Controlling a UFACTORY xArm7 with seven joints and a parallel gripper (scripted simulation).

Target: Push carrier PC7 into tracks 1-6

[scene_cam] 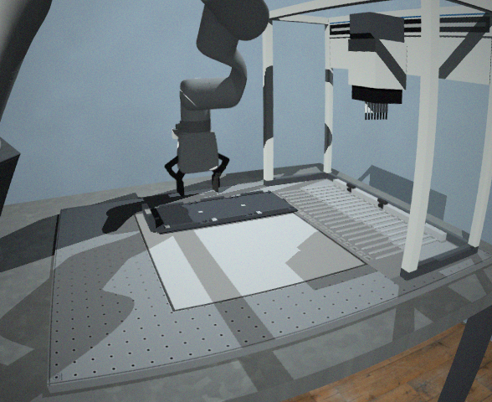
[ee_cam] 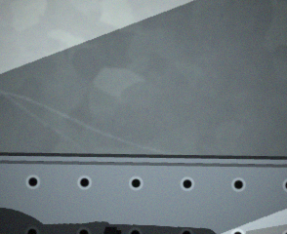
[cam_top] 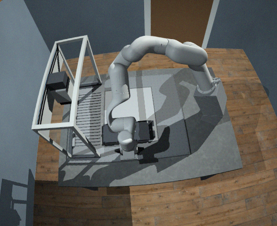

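My hand is 140 mm to the left of the carrier PC7 and 20 mm short of it. Round my hand: dark pipetting head 360 mm ahead, 330 mm above, 240 mm to the right.
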